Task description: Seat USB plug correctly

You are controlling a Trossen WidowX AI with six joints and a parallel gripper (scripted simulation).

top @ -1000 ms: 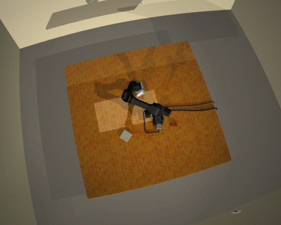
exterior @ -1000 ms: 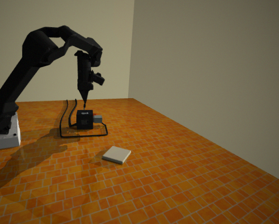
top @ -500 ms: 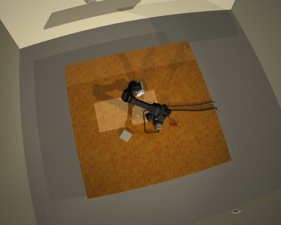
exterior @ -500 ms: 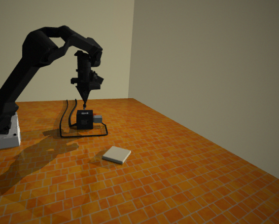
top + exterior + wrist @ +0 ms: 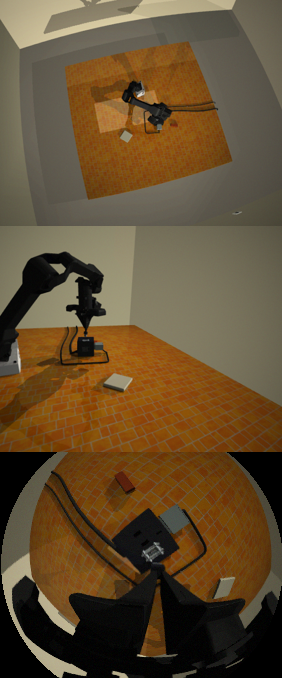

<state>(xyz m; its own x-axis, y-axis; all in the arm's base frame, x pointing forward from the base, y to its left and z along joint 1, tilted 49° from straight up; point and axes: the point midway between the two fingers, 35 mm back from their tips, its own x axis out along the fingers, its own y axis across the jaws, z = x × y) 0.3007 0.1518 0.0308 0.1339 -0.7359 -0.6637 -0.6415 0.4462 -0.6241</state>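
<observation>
Now: the USB plug 2 cm below my gripper tip. The rest, counted from my gripper tip: flat white pad (8 cm ahead, 27 cm to the right, 13 cm below).
</observation>
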